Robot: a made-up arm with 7 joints. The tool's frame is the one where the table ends. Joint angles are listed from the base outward.
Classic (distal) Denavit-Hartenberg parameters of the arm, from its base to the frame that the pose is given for. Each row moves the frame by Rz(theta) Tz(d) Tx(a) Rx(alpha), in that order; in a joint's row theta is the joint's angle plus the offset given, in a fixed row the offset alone. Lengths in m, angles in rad.
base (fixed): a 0.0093; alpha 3.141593; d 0; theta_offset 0.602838
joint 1: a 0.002; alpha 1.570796; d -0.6; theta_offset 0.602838
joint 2: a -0.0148; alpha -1.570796; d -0.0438; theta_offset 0
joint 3: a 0.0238; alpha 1.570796; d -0.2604; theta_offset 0
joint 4: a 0.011; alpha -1.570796; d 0.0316; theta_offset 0
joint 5: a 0.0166; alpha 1.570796; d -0.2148; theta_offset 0
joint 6: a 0.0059; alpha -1.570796; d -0.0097; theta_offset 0
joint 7: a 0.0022; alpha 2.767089; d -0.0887; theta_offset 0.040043
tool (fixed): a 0; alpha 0; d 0.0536; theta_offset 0.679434
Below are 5 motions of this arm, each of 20 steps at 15 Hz.
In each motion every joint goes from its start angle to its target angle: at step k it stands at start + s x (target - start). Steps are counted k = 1, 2, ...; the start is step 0. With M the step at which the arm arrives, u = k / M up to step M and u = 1 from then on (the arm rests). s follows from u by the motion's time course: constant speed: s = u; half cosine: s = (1 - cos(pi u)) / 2; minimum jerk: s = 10 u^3 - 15 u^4 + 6 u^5.
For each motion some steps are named. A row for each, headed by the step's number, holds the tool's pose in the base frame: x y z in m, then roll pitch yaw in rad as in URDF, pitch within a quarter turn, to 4 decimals.
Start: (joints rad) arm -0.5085 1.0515 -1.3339 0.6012 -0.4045 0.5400 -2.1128
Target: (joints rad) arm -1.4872 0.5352 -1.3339 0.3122 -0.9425 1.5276 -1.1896
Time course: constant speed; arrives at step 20
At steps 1, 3, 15, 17, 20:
1: 0.2343 0.4392 0.8514 -1.4019 -0.6009 -0.2680
3: 0.1737 0.4451 0.8810 -1.2835 -0.6903 -0.1770
15: -0.1225 0.2784 1.0223 0.1133 -0.9594 -0.3299
17: -0.1454 0.2267 1.0359 0.3872 -0.8977 -0.3904
20: -0.1605 0.1461 1.0493 0.7255 -0.7543 -0.3968

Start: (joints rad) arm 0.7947 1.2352 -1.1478 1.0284 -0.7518 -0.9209 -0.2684
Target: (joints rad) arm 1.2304 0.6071 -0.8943 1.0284 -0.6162 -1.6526 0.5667
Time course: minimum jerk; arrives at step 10
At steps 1, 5, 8, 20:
1: 0.4676 -0.2187 0.6537 1.4397 -0.8977 0.7577
5: 0.3439 -0.3132 0.7859 1.0599 -0.3306 0.3901
8: 0.2051 -0.3159 0.8942 0.7917 -0.0871 -0.2477
20: 0.1872 -0.3101 0.9064 0.7632 -0.0791 -0.3424

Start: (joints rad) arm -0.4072 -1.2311 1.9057 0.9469 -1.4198 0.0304 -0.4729
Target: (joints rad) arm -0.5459 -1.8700 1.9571 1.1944 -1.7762 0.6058 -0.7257
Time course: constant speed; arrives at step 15
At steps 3, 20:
3: -0.2428 -0.5189 0.6352 -1.6408 -0.8646 2.6760
20: -0.1036 -0.5206 0.4577 -1.7770 0.1098 2.9796

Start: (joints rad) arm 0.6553 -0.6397 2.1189 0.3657 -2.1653 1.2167 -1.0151
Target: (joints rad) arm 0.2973 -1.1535 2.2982 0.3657 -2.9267 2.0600 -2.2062
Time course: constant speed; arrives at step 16
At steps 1, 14, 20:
1: -0.3009 0.0321 1.0731 0.0433 0.0195 1.4050
14: -0.3752 0.0573 0.8851 0.3875 -0.1054 2.6114
20: -0.3814 0.0511 0.8483 0.4412 -0.1797 2.7113

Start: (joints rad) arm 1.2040 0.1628 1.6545 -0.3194 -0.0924 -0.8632 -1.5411
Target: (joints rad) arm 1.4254 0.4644 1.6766 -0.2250 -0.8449 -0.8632 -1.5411
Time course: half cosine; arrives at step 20
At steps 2, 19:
2: 0.1402 -0.0528 1.1042 -1.5464 0.8195 -1.1996
19: 0.0866 -0.1817 1.1025 -0.6692 0.9948 -0.0672

